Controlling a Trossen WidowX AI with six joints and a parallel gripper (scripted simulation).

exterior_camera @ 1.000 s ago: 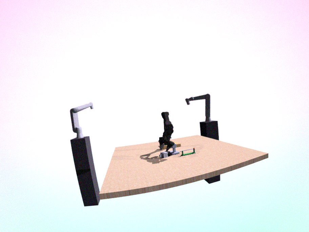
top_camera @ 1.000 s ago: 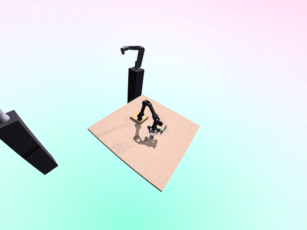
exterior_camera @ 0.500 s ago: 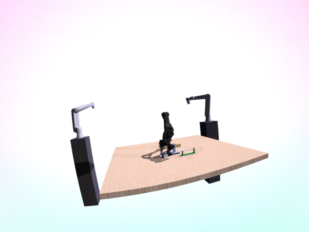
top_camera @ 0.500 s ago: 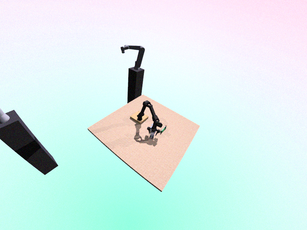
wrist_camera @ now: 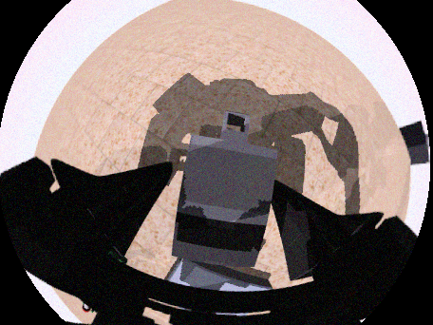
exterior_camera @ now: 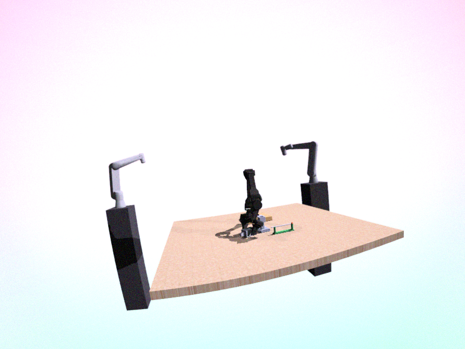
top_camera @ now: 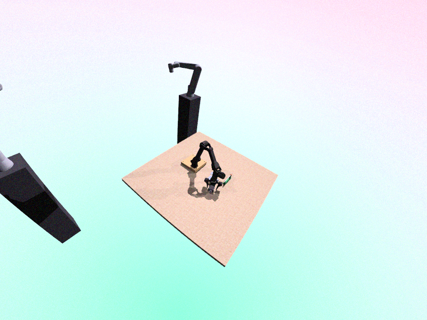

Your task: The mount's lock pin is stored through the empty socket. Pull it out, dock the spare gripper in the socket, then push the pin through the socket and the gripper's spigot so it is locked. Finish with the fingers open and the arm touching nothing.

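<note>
Right now my gripper tip is 1 cm below the spare gripper. Also, from my gripper tip: green cradle 23 cm to the left, 5 cm ahead, 1 cm above; then mount 12 cm to the left, 7 cm behind, 4 cm above.
</note>
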